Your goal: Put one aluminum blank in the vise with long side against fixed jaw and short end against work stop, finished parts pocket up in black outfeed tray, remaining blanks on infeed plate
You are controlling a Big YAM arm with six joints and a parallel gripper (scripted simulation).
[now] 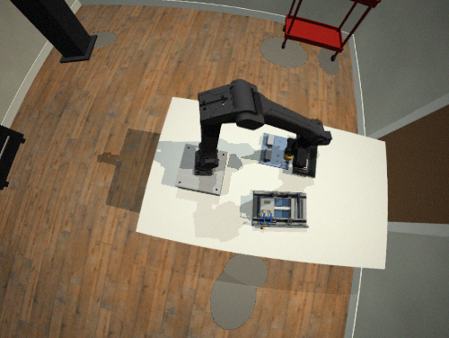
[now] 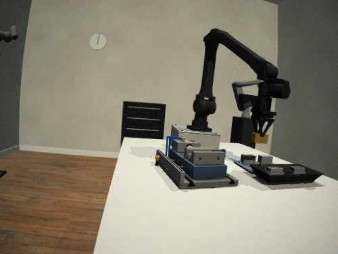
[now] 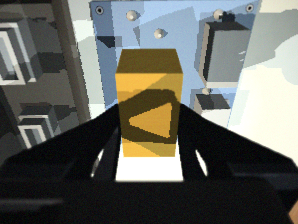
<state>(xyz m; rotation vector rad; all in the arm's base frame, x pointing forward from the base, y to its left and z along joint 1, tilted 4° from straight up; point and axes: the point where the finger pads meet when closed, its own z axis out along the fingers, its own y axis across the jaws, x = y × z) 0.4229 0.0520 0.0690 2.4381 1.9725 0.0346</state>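
Right now my hand is 20 mm past the infeed plate, 60 mm to the right of it and 140 mm above it. From my hand the other things lie so: yellow brass blank: 20 mm below; then dark rod: 50 mm ahead, 230 mm to the right, 60 mm below; then gray blank: 80 mm behind, 20 mm to the left, 120 mm below.
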